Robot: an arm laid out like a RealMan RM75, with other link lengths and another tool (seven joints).
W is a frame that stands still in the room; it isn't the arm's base.
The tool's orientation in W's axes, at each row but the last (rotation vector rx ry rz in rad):
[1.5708, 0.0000, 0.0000]
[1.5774, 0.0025, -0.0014]
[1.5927, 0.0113, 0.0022]
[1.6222, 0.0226, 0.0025]
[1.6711, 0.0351, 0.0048]
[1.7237, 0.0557, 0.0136]
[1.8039, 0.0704, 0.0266]
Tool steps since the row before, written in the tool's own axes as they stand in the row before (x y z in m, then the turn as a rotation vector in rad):
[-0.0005, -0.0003, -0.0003, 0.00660, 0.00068, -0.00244]
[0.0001, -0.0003, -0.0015, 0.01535, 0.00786, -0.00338]
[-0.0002, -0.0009, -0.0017, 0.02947, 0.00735, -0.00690]
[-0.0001, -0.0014, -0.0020, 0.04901, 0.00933, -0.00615]
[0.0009, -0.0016, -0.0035, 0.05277, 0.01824, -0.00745]
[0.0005, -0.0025, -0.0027, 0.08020, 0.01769, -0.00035]
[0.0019, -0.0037, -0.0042, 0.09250, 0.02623, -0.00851]
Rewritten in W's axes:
[-0.0005, 0.0003, -0.0003, 0.00660, 0.00244, 0.00068]
[0.0001, 0.0015, -0.0003, 0.01537, 0.00334, 0.00784]
[-0.0002, 0.0017, -0.0009, 0.02945, 0.00699, 0.00733]
[-0.0001, 0.0021, -0.0013, 0.04903, 0.00646, 0.00903]
[0.0008, 0.0037, -0.0013, 0.05293, 0.00696, 0.01796]
[0.0003, 0.0031, -0.0021, 0.08060, 0.00127, 0.01570]
[0.0015, 0.0051, -0.0027, 0.09271, 0.00798, 0.02565]

